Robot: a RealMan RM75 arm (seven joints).
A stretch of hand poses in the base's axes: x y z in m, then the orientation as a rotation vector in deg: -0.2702 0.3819 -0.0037 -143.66 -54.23 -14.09; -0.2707 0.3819 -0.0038 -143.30 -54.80 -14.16; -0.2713 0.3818 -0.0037 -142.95 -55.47 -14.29; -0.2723 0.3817 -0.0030 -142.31 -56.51 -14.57; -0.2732 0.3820 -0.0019 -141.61 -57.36 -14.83; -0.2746 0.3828 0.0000 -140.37 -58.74 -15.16; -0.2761 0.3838 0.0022 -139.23 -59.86 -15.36; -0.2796 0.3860 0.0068 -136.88 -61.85 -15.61; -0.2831 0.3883 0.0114 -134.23 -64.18 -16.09; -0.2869 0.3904 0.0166 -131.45 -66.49 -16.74; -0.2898 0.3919 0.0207 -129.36 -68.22 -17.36; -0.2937 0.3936 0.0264 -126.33 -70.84 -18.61; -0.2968 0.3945 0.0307 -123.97 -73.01 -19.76; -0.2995 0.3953 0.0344 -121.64 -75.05 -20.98; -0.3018 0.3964 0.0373 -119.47 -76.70 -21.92
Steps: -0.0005 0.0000 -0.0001 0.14 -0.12 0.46; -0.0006 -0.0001 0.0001 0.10 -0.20 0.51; -0.0010 -0.0001 0.0007 0.25 -0.34 0.81; -0.0009 0.0003 0.0011 0.36 -0.26 0.72; -0.0014 0.0008 0.0019 0.65 -0.35 1.22; -0.0015 0.0010 0.0022 0.62 -0.21 1.06; -0.0035 0.0022 0.0046 1.33 -0.26 2.02; -0.0035 0.0023 0.0046 1.46 -0.48 2.31; -0.0038 0.0021 0.0052 1.57 -0.60 2.34; -0.0029 0.0015 0.0041 1.18 -0.57 1.74; -0.0039 0.0017 0.0057 1.70 -1.15 2.52; -0.0031 0.0009 0.0043 1.27 -1.11 2.00; -0.0027 0.0008 0.0037 1.27 -1.14 1.90; -0.0023 0.0011 0.0029 1.20 -0.86 1.69
